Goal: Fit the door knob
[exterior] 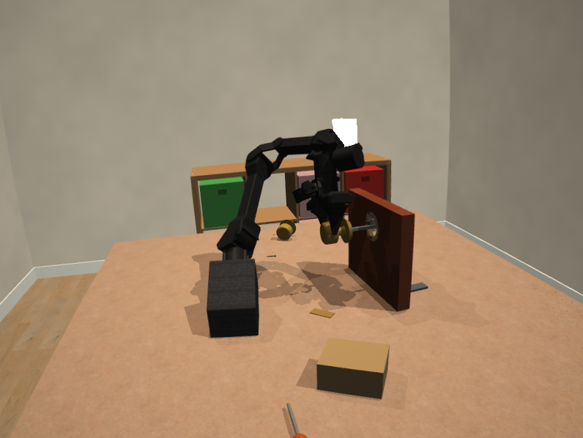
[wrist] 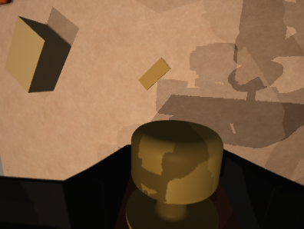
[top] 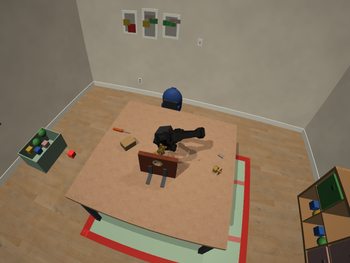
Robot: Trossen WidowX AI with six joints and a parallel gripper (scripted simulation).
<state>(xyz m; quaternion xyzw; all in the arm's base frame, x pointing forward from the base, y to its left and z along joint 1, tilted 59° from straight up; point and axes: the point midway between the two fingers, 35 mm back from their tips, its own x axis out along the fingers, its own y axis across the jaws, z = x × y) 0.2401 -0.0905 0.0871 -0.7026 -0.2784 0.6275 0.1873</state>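
Right now my hand is 13 cm short of the dark red wooden door panel, 2 cm to the right of it and 5 cm above it. Also, from my hand: screwdriver: 14 cm behind, 52 cm to the right, 19 cm below; then tan box: 2 cm behind, 37 cm to the right, 17 cm below; then flat plate: 4 cm behind, 10 cm to the right, 20 cm below.
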